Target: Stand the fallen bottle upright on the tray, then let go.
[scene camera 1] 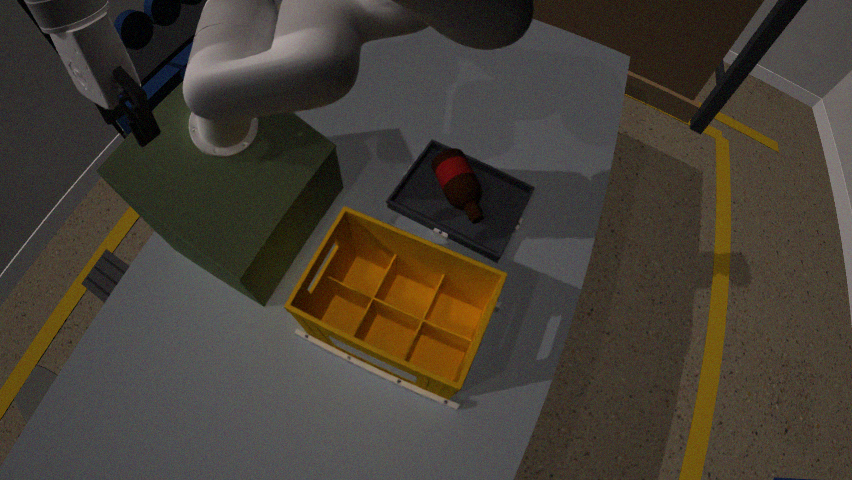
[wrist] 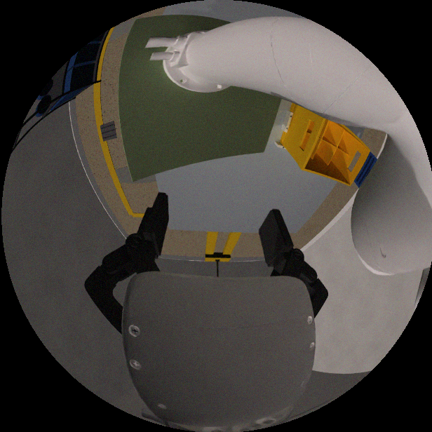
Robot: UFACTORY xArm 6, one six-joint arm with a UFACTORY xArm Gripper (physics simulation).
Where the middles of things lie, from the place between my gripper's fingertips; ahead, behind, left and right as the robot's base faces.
Now: hand 380 mm short of the white strip (scene camera 1: 320, 344) and 370 mm above it. Round my hand: brown bottle (scene camera 1: 456, 177): 300 mm ahead, 390 mm to the left, 350 mm below.
